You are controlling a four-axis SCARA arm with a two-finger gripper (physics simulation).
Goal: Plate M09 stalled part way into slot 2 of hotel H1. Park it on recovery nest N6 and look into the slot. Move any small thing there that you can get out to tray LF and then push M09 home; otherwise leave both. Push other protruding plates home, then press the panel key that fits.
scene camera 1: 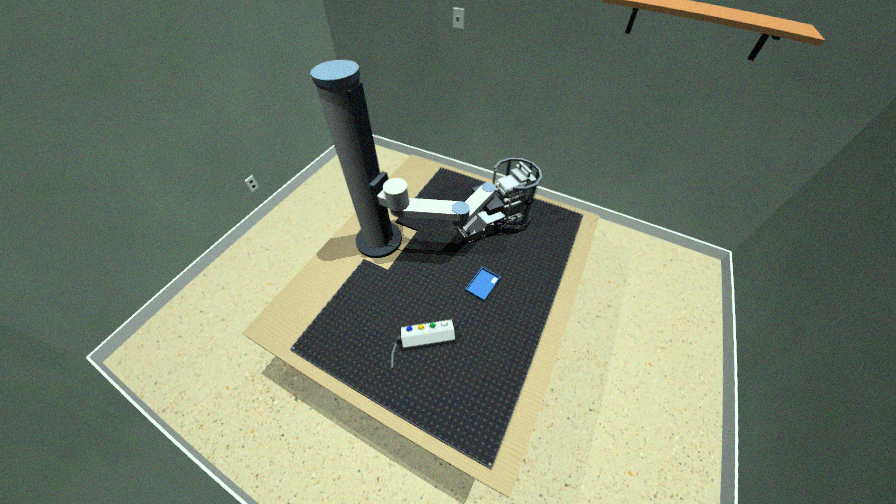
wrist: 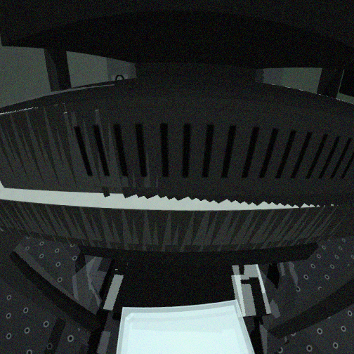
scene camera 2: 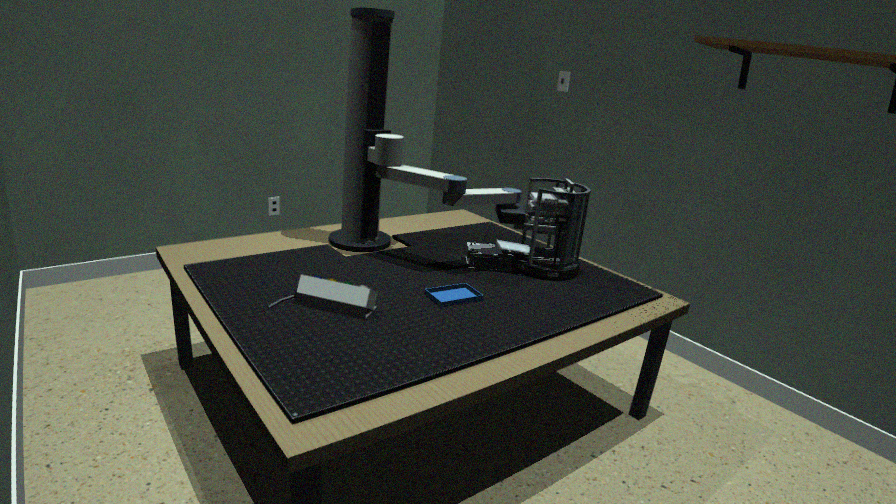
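Note:
Hotel H1 (scene camera 1: 540,178) (scene camera 2: 581,226) is the dark round rack at the back. My gripper (scene camera 1: 501,199) (scene camera 2: 526,216) is at its front, level with its middle; the fingertips are largely hidden, but it appears open and empty. A pale plate (scene camera 1: 492,218) (scene camera 2: 513,246) (wrist: 185,330), apparently M09 with no readable label, lies low before the hotel, below my gripper, at the metal nest (scene camera 2: 481,248). In the wrist view a dark face with a row of black bars fills the middle, above a pale strip. The slot's inside and any small thing there cannot be made out.
Pale plates (scene camera 1: 515,181) (scene camera 2: 548,199) stand high in the hotel. The blue tray (scene camera 1: 480,283) (scene camera 2: 454,294) lies on the black mat (scene camera 1: 526,300) (scene camera 2: 375,363). The white key panel (scene camera 1: 427,336) (scene camera 2: 335,294) has blue, yellow, green and white keys. The arm column (scene camera 1: 354,150) (scene camera 2: 363,125) stands left.

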